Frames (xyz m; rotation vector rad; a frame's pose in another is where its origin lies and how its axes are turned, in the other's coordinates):
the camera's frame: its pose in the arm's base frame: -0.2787 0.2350 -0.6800 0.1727 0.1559 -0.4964
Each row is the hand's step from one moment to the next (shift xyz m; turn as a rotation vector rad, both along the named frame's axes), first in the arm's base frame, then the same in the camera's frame.
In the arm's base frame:
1: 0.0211 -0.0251 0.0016 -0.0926 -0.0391 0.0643
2: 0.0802 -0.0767 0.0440 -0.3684 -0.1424 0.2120
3: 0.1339 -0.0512 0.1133 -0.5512 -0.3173 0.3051
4: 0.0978 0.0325 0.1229 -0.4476 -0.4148 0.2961
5: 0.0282 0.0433 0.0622 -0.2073 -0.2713 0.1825
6: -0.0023 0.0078 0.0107 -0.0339 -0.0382 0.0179
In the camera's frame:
1: 0.0295 -0.0113 0.0089 -0.0747 -0.0706 0.0606
2: 0.0964 -0.0219 0.0669 -0.2947 -0.2751 0.1960
3: 0.1182 0.0350 0.1349 -0.3908 -0.5033 0.3025
4: 0.0466 0.0911 0.1235 -0.2545 -0.5386 0.3244
5: -0.0072 0.0590 0.0548 -0.0901 -0.3122 0.2104
6: -0.0076 0.0070 0.0086 -0.0153 -0.0472 0.0215

